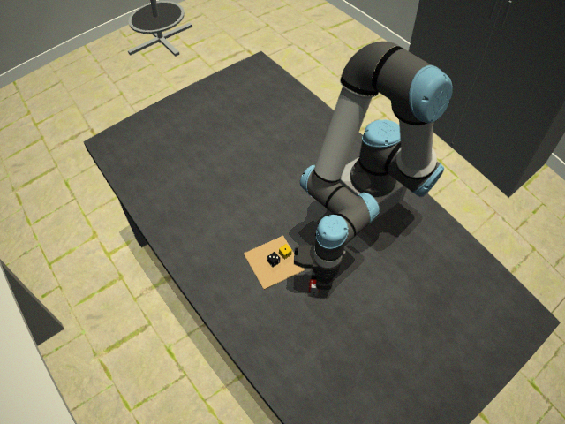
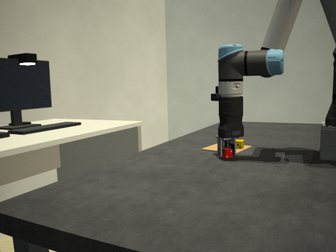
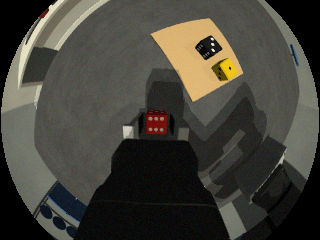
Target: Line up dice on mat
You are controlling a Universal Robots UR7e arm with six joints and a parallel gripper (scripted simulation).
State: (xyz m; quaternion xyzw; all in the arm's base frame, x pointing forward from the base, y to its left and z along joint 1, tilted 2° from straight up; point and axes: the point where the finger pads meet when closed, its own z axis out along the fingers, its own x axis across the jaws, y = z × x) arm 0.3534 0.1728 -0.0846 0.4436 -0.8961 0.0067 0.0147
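Right now the red die is 1 cm below my hand. Round my hand: tan mat (5 cm ahead, 14 cm to the right, 2 cm below); black die (5 cm ahead, 14 cm to the right, 1 cm below); yellow die (1 cm ahead, 15 cm to the right, 1 cm below).
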